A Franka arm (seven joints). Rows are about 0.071 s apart.
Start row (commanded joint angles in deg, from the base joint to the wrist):
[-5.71 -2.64 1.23 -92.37 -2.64 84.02 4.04]
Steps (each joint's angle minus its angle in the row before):
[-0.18 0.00 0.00 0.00 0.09 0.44 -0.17]
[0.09 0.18 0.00 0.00 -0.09 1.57 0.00]
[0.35 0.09 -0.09 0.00 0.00 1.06 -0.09]
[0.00 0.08 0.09 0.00 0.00 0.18 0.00]
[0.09 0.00 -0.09 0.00 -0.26 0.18 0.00]
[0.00 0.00 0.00 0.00 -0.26 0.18 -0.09]
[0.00 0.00 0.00 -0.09 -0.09 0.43 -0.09]
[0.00 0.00 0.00 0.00 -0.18 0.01 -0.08]
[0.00 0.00 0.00 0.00 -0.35 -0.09 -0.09]
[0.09 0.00 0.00 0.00 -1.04 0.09 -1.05]
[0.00 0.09 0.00 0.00 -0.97 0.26 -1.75]
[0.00 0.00 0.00 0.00 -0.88 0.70 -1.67]
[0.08 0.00 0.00 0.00 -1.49 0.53 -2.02]
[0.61 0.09 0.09 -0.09 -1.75 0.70 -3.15]
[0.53 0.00 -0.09 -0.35 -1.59 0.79 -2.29]
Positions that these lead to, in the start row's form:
[-5.89 -2.64 1.23 -92.37 -2.55 84.46 3.87]
[-5.80 -2.46 1.23 -92.37 -2.64 86.03 3.87]
[-5.45 -2.37 1.14 -92.37 -2.64 87.09 3.78]
[-5.45 -2.29 1.23 -92.37 -2.64 87.27 3.78]
[-5.36 -2.29 1.14 -92.37 -2.90 87.45 3.78]
[-5.36 -2.29 1.14 -92.37 -3.16 87.63 3.69]
[-5.36 -2.29 1.14 -92.46 -3.25 88.06 3.60]
[-5.36 -2.29 1.14 -92.46 -3.43 88.07 3.52]
[-5.36 -2.29 1.14 -92.46 -3.78 87.98 3.43]
[-5.27 -2.29 1.14 -92.46 -4.82 88.07 2.38]
[-5.27 -2.20 1.14 -92.46 -5.79 88.33 0.63]
[-5.27 -2.20 1.14 -92.46 -6.67 89.03 -1.04]
[-5.19 -2.20 1.14 -92.46 -8.16 89.56 -3.06]
[-4.58 -2.11 1.23 -92.55 -9.91 90.26 -6.21]
[-4.05 -2.11 1.14 -92.90 -11.50 91.05 -8.50]

